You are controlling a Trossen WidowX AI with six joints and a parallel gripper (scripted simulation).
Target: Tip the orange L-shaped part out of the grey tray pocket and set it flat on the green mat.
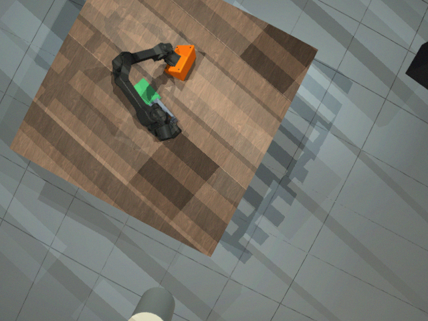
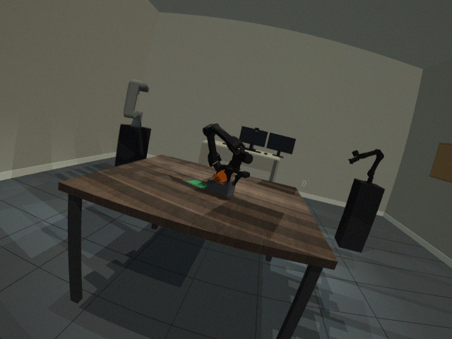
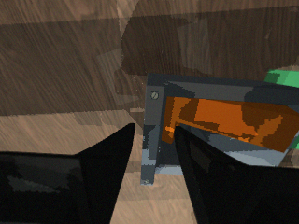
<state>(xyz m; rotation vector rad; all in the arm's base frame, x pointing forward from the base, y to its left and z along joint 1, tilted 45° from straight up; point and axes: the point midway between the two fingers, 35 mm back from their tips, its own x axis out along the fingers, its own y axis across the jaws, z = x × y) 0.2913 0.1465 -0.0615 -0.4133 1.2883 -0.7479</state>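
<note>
Right now the orange L-shaped part is 40 mm to the right of my gripper tip, 30 mm below it and 10 mm behind it. Round my gripper tip: green mat 210 mm to the right, 80 mm below, 60 mm behind; tray 80 mm below, 60 mm to the right, 20 mm behind.
</note>
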